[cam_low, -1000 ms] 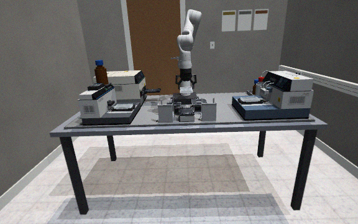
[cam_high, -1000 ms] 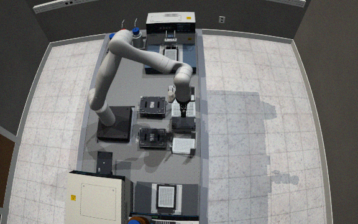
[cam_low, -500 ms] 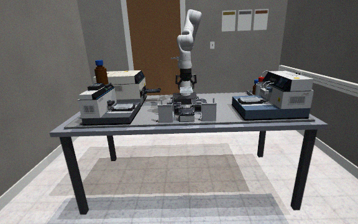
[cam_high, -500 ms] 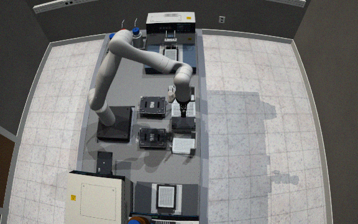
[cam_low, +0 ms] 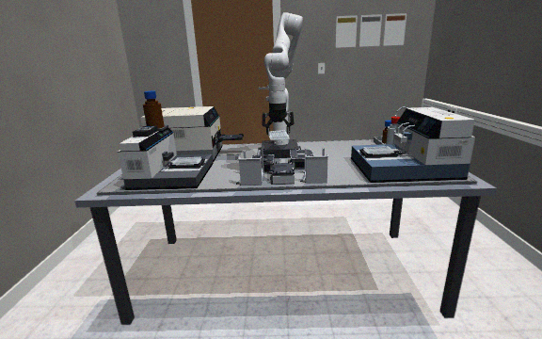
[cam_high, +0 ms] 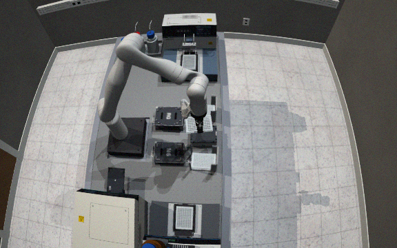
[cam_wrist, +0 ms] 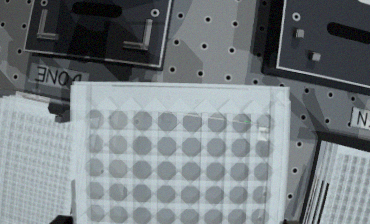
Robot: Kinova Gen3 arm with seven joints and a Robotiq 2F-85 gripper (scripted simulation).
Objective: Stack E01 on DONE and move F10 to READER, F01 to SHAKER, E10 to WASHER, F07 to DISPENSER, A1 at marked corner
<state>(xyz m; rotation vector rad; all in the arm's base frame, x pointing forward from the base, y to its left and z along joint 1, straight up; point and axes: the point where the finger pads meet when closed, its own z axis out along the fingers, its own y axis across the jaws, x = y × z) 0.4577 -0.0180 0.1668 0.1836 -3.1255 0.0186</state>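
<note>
Right now my hand is 440 mm past the dark pull-out tray, 290 mm to the left of it and 110 mm above it. The rest, counted from my hand: washer nest 70 mm behind, 490 mm to the left, 130 mm below; regrip nest 170 mm behind, 120 mm to the left, 160 mm below.
</note>
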